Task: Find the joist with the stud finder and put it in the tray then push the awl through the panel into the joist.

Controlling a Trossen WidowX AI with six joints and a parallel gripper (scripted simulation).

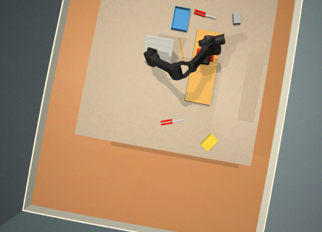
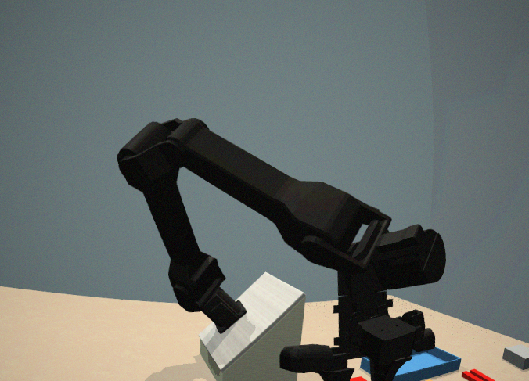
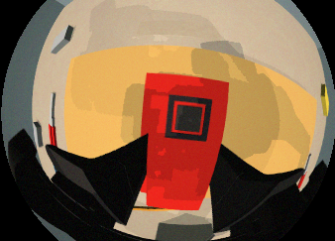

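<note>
The blue tray lies 24 cm behind my gripper tip, 23 cm to the left of it and 5 cm below it. The rest, counted from my gripper tip: red stud finder 1 cm ahead, 2 cm above; then awl 18 cm behind, 20 cm to the right, 6 cm below; then thin orange stick 18 cm behind, 2 cm to the left, 6 cm below.
</note>
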